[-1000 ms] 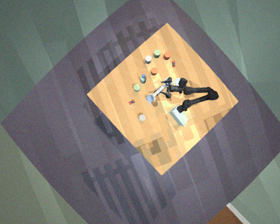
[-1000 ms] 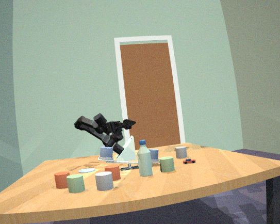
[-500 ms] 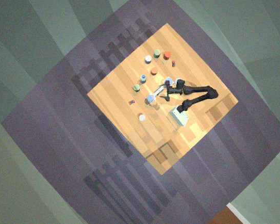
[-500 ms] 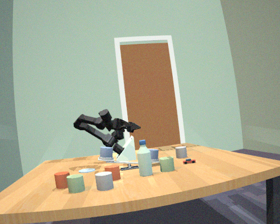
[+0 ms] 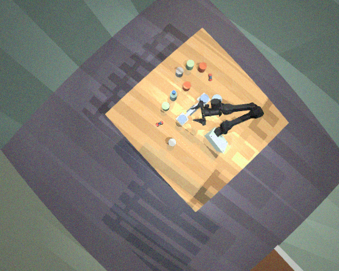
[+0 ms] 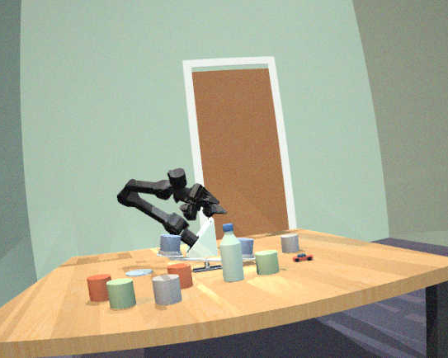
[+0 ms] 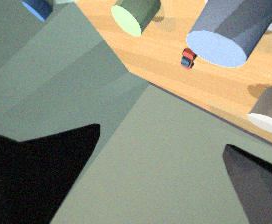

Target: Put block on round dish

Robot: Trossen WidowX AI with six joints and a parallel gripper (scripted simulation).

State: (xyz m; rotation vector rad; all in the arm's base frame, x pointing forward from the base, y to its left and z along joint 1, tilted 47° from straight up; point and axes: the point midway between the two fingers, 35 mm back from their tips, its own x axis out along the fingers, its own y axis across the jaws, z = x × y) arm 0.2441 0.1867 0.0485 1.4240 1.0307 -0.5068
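My gripper tip is 150 mm above the cup, 70 mm to the right of it and 20 mm short of it. Also, from my gripper tip: pale round dish (340 mm to the right, 210 mm below, 20 mm behind); then bottle (240 mm ahead, 100 mm below, 10 mm to the right); then small balance (190 mm below, 80 mm to the right, 40 mm ahead).
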